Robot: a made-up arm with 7 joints.
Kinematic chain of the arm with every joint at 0, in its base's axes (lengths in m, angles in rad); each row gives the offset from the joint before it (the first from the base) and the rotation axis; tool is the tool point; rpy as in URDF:
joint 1: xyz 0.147 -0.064 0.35 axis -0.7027 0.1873 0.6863
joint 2: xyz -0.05 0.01 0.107 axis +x
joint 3: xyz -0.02 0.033 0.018 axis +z
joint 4: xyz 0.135 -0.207 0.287 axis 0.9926 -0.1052 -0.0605
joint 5: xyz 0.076 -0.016 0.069 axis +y
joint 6: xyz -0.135 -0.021 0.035 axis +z
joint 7: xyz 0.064 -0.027 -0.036 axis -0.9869 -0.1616 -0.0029
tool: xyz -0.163 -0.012 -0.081 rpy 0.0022 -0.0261 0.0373
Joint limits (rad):
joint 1: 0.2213..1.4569
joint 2: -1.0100..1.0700
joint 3: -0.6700..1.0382
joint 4: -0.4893..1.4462
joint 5: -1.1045..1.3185
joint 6: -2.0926..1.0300
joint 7: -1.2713..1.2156
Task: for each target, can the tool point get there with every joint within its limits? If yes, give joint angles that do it. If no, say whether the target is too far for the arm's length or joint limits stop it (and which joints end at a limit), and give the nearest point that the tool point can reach.
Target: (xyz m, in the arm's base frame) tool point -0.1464 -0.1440 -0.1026
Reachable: no: joint limits stop it (at a limit: joint 1, joint 2, joint 3, joint 4, joint 5) | nearest point -0.0878 0.0752 0.1655 | short by 0.351 m
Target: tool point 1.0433 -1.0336 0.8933
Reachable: no: too far | nearest point 0.5406 -0.5234 0.6919 | short by 0.744 m
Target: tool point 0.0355 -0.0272 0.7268
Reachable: yes | joints 0.3404 -0.2159 -0.4306 1.2563 -0.2001 -0.6813 0.3329
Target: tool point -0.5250 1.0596 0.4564
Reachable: no: too far | nearest point -0.2591 0.5937 0.4467 | short by 0.537 m
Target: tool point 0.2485 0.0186 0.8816
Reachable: yes | joints 0.3263 0.1480 0.8337 -0.0428 0.6961 -1.2354 -0.8732
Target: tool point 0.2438 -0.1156 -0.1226
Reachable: no: joint limits stop it (at a limit: joint 1, joint 2, joint 3, joint 4, joint 5) | nearest point 0.0722 0.1188 0.1315 | short by 0.386 m
